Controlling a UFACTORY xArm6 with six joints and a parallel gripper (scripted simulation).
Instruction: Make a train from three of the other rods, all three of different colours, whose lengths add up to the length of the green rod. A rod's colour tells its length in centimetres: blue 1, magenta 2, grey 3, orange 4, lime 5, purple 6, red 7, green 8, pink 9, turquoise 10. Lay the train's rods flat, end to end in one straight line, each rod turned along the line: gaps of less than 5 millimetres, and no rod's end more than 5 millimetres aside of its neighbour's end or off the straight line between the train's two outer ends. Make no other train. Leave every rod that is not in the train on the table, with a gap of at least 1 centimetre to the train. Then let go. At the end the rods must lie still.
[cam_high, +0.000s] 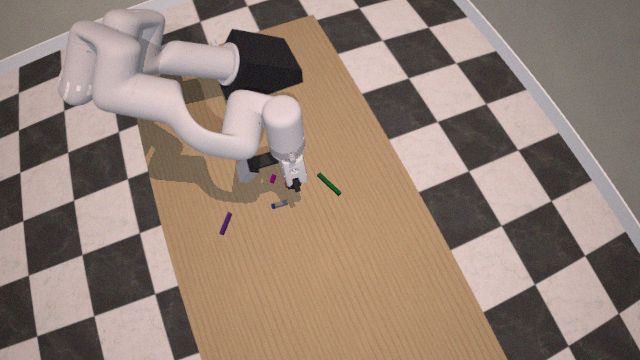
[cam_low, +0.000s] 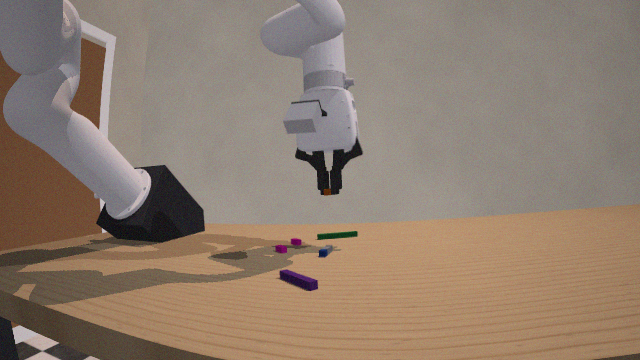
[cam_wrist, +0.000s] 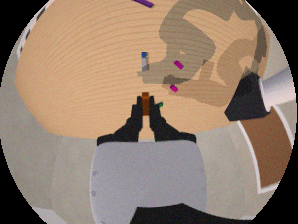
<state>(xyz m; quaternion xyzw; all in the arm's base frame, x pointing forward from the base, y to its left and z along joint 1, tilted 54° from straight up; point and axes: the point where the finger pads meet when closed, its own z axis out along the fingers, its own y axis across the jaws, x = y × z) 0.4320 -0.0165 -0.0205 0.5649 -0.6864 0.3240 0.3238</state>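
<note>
Now: hand 4 cm to the left of the grey rod and 11 cm above it. The rest, counted from my hand: blue rod 1 cm behind, 6 cm to the right, 11 cm below; orange rod 2 cm below; green rod 10 cm to the left, 11 cm below.
</note>
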